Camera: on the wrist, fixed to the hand. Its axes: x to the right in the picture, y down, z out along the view.
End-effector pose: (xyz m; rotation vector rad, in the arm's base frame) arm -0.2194 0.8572 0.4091 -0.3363 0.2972 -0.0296
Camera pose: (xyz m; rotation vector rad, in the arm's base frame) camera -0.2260 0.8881 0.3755 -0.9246 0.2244 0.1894
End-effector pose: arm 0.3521 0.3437 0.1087 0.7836 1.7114 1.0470
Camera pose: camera 0.3326 0.3551 0.1490 0.5195 1.1732 1.4825
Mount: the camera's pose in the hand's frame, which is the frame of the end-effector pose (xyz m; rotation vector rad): 0.0008 0.0404 -0.0223 -0.6114 -0.0954 0.1102
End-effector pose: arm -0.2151 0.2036 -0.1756 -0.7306 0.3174 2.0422
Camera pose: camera -0.2408 0.1712 -0.1961 -0.9882 -0.3494 2.2896
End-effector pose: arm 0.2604 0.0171 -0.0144 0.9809 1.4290 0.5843
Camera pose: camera 0.2476 0.0430 0.0216 0.5873 1.0175 0.9712
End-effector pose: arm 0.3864 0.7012 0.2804 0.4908 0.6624 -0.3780
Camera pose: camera 0.3955 0.7463 0.2771 -0.0733 0.6185 -0.0810
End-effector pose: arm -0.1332 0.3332 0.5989 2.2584 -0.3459 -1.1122
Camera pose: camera -0.1141 0.3096 0.6337 1.6354 -0.1367 -1.0887
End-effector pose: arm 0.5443 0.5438 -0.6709 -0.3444 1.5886 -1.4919
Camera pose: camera 0.5419 0.5671 -0.7107 -0.6468 1.9267 -0.8650
